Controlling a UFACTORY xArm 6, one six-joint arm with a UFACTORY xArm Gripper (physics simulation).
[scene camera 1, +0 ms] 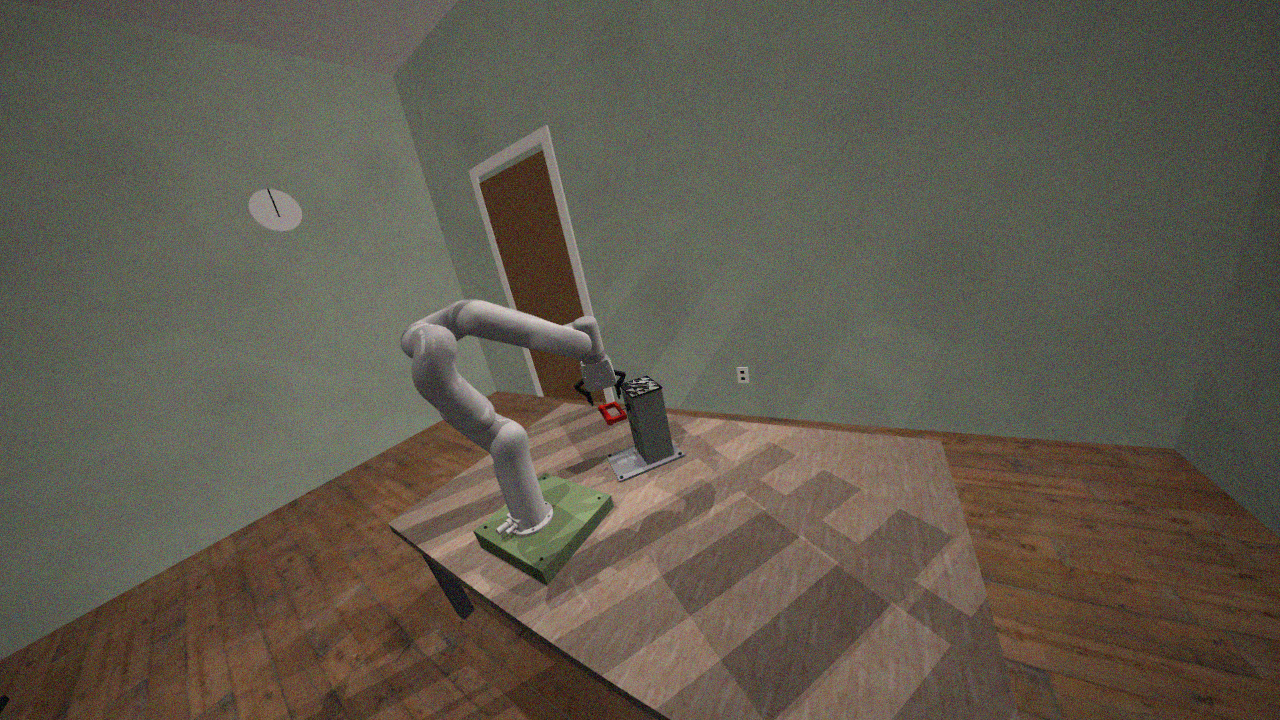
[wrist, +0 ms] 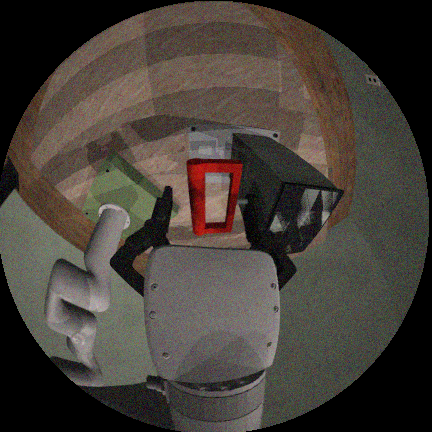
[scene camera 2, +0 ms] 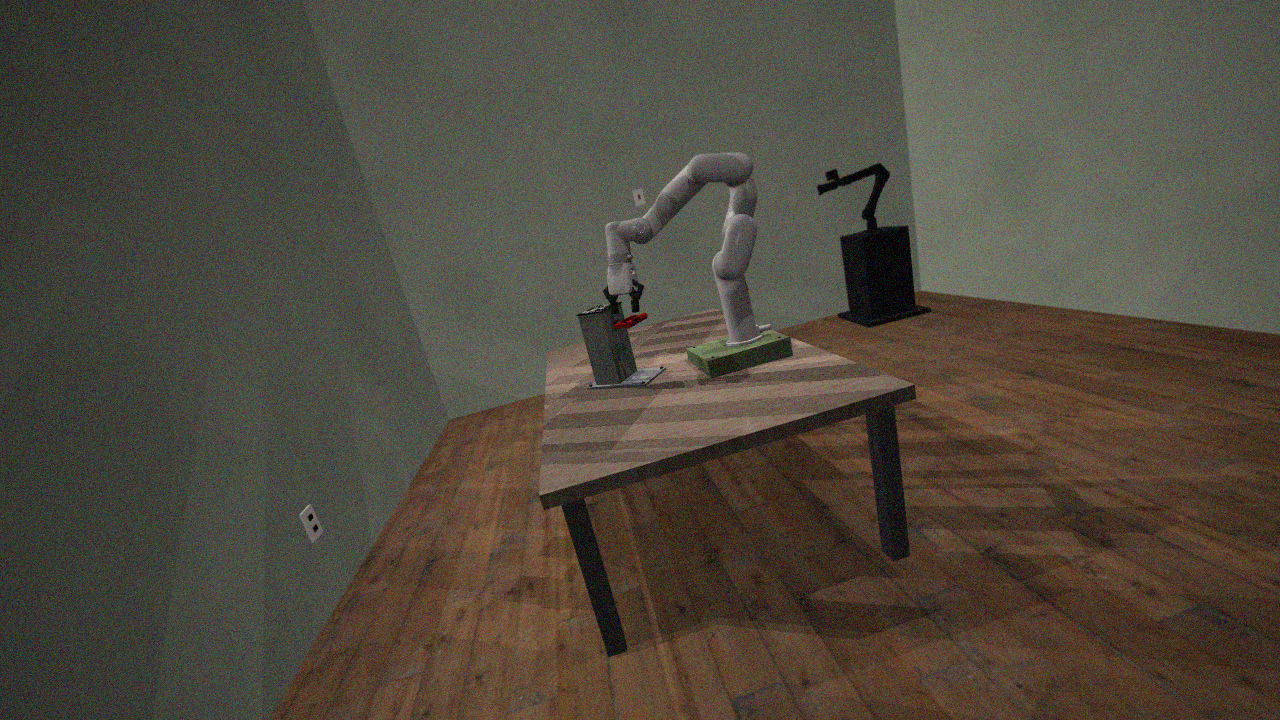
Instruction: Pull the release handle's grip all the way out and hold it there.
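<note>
The release handle's grip, a red rectangular frame [scene camera 1: 614, 420] [scene camera 2: 631, 320] [wrist: 197, 200], stands out from the side of a dark grey upright housing [scene camera 1: 650, 434] [scene camera 2: 607, 349] [wrist: 270, 162]. A short pale rod [wrist: 243, 201] shows between grip and housing in the wrist view. My gripper [scene camera 1: 605, 398] [scene camera 2: 624, 307] [wrist: 210, 199] is open with nothing held and points down just above the grip. In the wrist view the grip appears between the fingers: the left finger is beside its outer bar with a gap, the right finger is on the housing side, its tip hard to make out against the dark housing.
The housing stands on a grey base plate [scene camera 1: 625, 463] [scene camera 2: 646, 377] [wrist: 198, 143] on the wooden table [scene camera 1: 769, 555] [scene camera 2: 680, 411]. The arm's green base block [scene camera 1: 572, 514] [scene camera 2: 747, 354] [wrist: 107, 187] is on the same table. A black stand [scene camera 2: 878, 273] is on the floor beyond.
</note>
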